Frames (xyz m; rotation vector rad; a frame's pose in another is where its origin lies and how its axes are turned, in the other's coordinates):
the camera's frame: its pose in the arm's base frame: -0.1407 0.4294 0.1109 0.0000 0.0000 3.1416
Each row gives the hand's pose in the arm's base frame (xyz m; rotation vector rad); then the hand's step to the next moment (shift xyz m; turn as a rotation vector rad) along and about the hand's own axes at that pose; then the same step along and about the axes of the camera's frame.
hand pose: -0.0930 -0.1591 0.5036 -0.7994 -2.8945 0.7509
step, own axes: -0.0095 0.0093 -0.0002 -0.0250 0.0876 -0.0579
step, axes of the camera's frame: -0.0126 -0.0024 -0.0034 -0.0727 -0.0788 0.0123
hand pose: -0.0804 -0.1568 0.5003 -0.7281 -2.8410 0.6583
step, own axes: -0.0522 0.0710 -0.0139 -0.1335 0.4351 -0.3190
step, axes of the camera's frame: -0.0791 -0.0359 -0.0203 -0.3766 -0.3989 0.0890
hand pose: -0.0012 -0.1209 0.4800 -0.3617 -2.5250 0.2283
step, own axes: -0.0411 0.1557 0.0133 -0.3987 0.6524 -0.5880
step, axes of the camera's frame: -0.0576 -0.1341 -0.0694 -0.7853 -0.5469 0.1208
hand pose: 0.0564 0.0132 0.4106 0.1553 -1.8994 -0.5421
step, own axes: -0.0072 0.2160 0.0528 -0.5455 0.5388 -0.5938
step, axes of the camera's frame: 0.0137 -0.2097 0.0731 -0.8313 -0.4967 -0.0519
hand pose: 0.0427 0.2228 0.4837 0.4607 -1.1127 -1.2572
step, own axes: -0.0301 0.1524 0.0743 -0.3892 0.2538 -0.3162
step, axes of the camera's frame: -0.0176 -0.0951 0.1425 -0.4343 -0.3440 -0.0943
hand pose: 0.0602 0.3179 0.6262 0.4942 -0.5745 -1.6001
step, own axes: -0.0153 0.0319 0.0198 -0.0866 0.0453 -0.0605
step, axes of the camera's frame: -0.0141 -0.0145 0.0352 -0.0818 -0.0781 -0.0203
